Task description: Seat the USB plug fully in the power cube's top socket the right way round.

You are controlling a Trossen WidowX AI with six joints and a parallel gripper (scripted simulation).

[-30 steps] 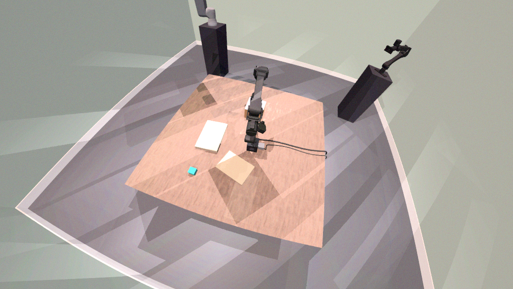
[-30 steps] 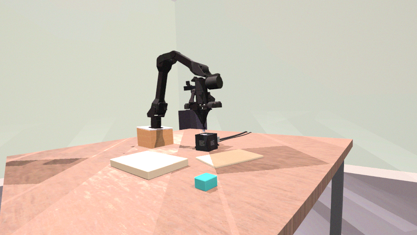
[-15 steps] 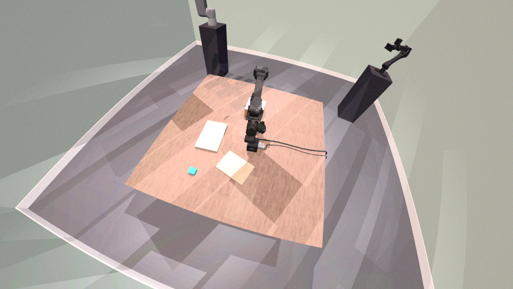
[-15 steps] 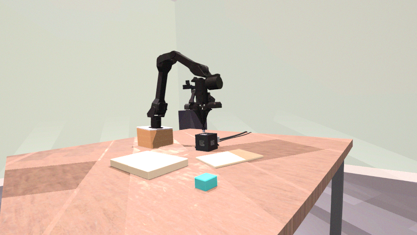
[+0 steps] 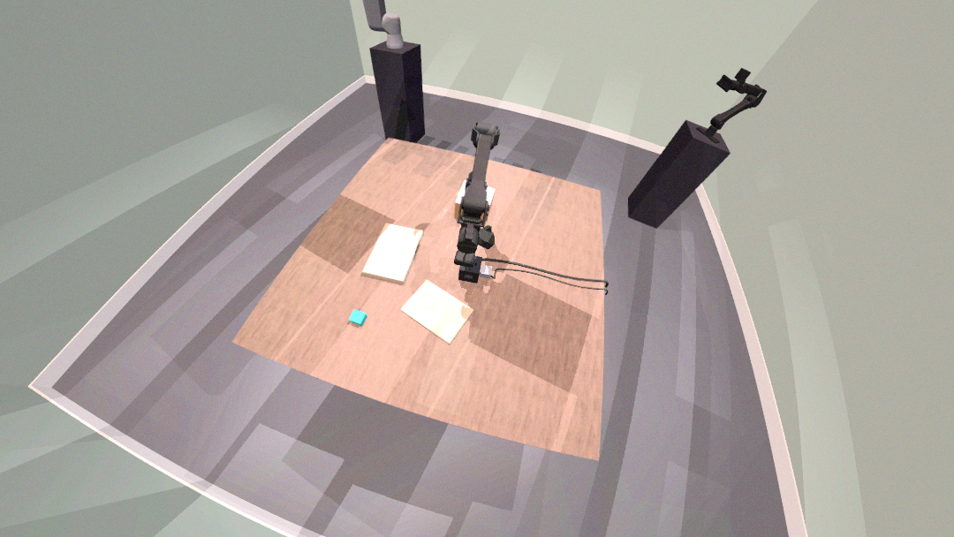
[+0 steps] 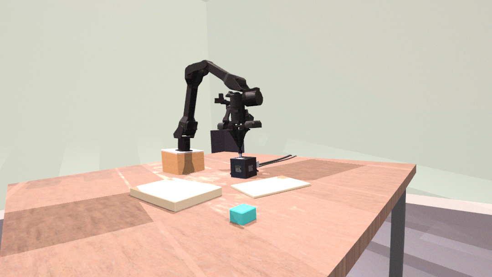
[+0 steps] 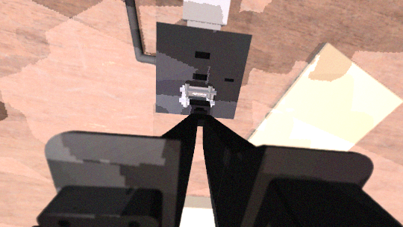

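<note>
Now: the dark USB plug 2 cm below my gripper tip. Also, from my gripper tip: teal block (33 cm ahead, 28 cm to the right, 11 cm below); thick white slab (30 cm to the right, 11 cm below, 3 cm ahead); thin cream board (19 cm ahead, 12 cm below, 3 cm to the right).
</note>
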